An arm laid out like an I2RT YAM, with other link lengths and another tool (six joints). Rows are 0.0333 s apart.
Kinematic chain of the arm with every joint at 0, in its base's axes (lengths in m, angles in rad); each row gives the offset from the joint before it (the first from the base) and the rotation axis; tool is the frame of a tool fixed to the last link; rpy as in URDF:
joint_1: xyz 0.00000 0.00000 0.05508 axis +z
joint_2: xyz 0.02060 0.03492 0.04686 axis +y
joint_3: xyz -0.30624 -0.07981 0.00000 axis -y
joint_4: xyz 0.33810 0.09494 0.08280 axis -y
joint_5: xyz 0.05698 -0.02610 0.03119 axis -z
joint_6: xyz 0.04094 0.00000 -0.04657 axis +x
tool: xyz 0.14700 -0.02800 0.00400 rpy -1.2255 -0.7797 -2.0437
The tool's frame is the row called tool.
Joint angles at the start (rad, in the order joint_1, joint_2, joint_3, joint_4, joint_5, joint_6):
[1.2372 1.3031 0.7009 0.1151 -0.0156 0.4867]
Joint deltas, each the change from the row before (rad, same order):
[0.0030 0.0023 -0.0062 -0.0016 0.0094 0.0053]
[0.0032 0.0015 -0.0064 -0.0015 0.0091 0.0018]
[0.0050 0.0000 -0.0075 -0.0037 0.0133 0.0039]
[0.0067 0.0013 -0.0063 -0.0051 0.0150 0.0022]
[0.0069 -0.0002 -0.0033 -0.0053 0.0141 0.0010]
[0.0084 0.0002 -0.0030 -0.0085 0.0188 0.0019]
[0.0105 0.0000 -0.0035 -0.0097 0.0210 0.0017]
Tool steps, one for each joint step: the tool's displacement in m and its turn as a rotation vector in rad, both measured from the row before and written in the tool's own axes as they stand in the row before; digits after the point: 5 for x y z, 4 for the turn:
[-0.00149 0.00487 -0.00012 -0.0125 0.0029 0.0000]
[-0.00141 0.00454 -0.00028 -0.0105 0.0027 -0.0033]
[-0.00149 0.00515 -0.00086 -0.0132 0.0047 -0.0031]
[-0.00194 0.00506 -0.00082 -0.0137 0.0045 -0.0062]
[-0.00127 0.00280 -0.00102 -0.0090 0.0050 -0.0061]
[-0.00126 0.00357 -0.00120 -0.0128 0.0072 -0.0077]
[-0.00178 0.00384 -0.00160 -0.0136 0.0072 -0.0097]

